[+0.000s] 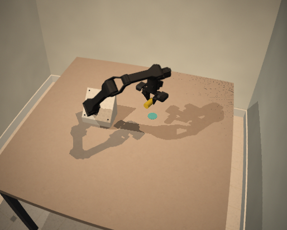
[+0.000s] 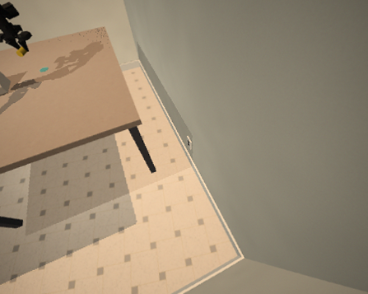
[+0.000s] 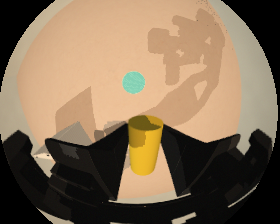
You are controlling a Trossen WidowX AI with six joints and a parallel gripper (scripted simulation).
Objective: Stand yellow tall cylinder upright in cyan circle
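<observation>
The cyan circle is 50 mm to the left of my hand and 180 mm below it. The rest, counted from my hand: yellow tall cylinder (10 mm behind, 20 mm to the right, 20 mm below).
</observation>
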